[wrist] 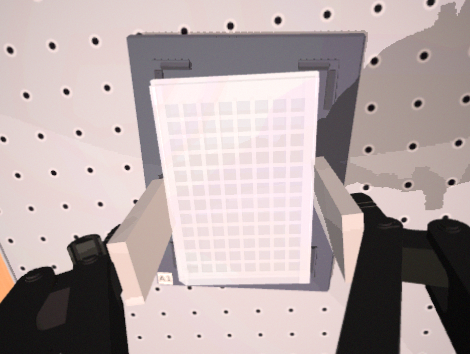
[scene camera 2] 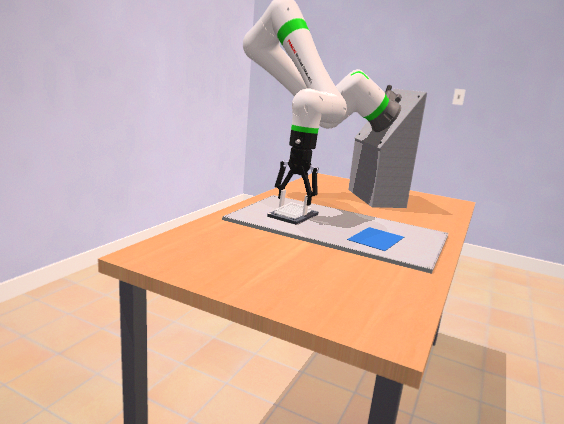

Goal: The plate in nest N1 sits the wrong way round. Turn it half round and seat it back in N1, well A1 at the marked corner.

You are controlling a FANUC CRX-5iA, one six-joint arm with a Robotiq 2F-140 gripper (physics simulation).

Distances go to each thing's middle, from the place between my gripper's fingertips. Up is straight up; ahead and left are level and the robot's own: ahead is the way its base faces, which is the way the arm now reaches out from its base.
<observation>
I see my gripper right at the white well plate [wrist: 237,152]. The rest, counted from my hand: dark grey nest [wrist: 210,54] 1 cm below; flat blue square [scene camera 2: 371,237] 6 cm ahead, 31 cm to the left, 1 cm below.
</observation>
